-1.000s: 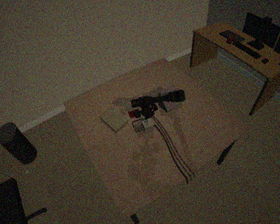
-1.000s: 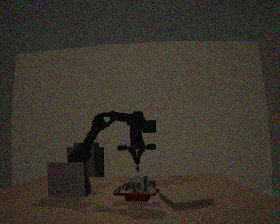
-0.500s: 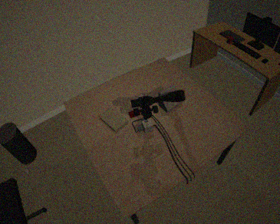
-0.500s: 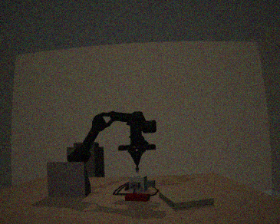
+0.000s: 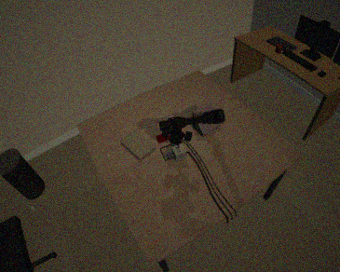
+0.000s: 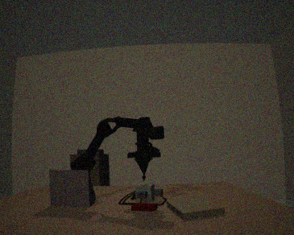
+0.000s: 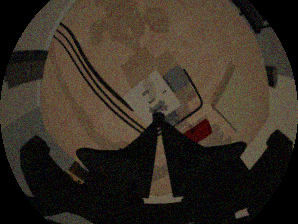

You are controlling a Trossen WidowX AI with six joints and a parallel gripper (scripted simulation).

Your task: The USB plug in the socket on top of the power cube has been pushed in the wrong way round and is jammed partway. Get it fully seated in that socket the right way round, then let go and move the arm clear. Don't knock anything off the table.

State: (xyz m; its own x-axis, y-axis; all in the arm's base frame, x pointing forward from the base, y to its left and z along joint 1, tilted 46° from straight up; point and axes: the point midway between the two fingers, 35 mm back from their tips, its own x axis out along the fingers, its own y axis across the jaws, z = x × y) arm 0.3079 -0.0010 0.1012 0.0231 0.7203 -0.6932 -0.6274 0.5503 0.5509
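My gripper tip is now 2 cm above the dark USB plug. The rest, counted from my gripper tip: red block 19 cm to the right, 13 cm below; then flat pale slab 25 cm to the right, 18 cm ahead, 12 cm below.
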